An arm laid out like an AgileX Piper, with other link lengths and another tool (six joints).
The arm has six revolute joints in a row. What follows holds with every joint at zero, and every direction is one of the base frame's. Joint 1 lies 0.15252 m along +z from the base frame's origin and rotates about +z. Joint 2 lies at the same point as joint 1 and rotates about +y. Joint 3 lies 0.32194 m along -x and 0.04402 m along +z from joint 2 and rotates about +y. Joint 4 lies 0.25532 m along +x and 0.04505 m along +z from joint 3 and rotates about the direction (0.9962, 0, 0.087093). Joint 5 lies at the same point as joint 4 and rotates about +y. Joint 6 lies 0.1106 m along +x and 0.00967 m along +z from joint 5 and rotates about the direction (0.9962, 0, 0.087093). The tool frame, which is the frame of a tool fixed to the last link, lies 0.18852 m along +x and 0.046 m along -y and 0.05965 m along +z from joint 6; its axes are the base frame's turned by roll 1.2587, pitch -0.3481 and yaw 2.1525 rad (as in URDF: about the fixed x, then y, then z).
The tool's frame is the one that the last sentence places.
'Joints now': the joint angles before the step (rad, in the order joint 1, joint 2, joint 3, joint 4, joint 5, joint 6). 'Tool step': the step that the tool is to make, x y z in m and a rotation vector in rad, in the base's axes. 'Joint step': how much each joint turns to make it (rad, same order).
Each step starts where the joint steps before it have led.
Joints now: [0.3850, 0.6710, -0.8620, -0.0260, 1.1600, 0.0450]
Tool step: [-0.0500, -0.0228, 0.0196, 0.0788, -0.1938, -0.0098]
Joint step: [0.0001, -0.3307, 0.0938, -0.0071, 0.0280, 0.0091]
